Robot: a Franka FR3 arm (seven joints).
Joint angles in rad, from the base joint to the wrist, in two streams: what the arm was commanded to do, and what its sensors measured. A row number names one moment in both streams.
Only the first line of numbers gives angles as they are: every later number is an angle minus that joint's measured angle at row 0.
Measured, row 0:
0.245 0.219 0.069 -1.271 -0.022 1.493 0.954
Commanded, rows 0 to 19:
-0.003 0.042 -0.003 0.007 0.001 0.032 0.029
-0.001 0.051 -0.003 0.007 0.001 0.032 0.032
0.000 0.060 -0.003 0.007 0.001 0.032 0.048
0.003 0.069 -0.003 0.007 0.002 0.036 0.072
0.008 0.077 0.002 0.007 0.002 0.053 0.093
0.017 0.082 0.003 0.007 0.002 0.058 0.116
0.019 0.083 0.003 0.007 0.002 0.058 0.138
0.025 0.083 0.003 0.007 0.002 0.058 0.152
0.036 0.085 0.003 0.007 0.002 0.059 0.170
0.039 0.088 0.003 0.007 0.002 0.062 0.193
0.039 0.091 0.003 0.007 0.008 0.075 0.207
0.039 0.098 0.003 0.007 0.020 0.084 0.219
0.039 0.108 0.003 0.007 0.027 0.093 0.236
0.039 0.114 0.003 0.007 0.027 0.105 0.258
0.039 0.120 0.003 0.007 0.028 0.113 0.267
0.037 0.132 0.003 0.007 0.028 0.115 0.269
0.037 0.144 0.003 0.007 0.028 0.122 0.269
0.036 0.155 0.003 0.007 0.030 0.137 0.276
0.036 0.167 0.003 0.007 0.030 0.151 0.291
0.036 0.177 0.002 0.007 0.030 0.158 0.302
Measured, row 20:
0.041 0.140 0.001 -0.001 0.010 0.119 0.255
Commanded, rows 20 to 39:
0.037 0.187 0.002 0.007 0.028 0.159 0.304
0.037 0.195 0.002 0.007 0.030 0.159 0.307
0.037 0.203 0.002 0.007 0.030 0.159 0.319
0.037 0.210 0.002 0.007 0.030 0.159 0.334
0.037 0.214 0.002 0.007 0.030 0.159 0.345
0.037 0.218 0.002 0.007 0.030 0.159 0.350
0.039 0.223 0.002 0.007 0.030 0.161 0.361
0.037 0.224 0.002 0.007 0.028 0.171 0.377
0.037 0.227 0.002 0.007 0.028 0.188 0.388
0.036 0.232 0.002 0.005 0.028 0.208 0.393
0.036 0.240 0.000 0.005 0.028 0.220 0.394
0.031 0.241 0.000 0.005 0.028 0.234 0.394
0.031 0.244 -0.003 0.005 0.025 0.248 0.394
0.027 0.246 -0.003 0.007 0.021 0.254 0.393
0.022 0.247 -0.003 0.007 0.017 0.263 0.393
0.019 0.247 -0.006 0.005 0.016 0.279 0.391
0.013 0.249 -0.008 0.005 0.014 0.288 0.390
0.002 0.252 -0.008 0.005 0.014 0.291 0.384
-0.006 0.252 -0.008 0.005 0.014 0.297 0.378
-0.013 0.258 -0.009 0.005 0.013 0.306 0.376
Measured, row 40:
0.024 0.238 -0.013 -0.001 0.013 0.267 0.383
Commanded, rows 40 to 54:
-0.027 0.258 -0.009 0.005 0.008 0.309 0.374
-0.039 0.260 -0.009 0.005 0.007 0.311 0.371
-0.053 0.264 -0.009 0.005 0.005 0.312 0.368
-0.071 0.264 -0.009 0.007 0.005 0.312 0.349
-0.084 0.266 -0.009 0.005 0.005 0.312 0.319
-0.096 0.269 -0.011 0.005 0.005 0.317 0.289
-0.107 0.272 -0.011 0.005 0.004 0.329 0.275
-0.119 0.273 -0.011 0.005 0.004 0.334 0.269
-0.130 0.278 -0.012 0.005 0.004 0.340 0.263
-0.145 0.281 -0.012 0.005 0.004 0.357 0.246
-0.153 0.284 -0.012 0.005 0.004 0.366 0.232
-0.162 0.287 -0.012 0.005 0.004 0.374 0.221
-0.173 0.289 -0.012 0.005 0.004 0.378 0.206
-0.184 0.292 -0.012 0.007 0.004 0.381 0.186
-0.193 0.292 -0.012 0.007 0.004 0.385 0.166
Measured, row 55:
-0.155 0.280 -0.022 -0.001 0.011 0.358 0.230
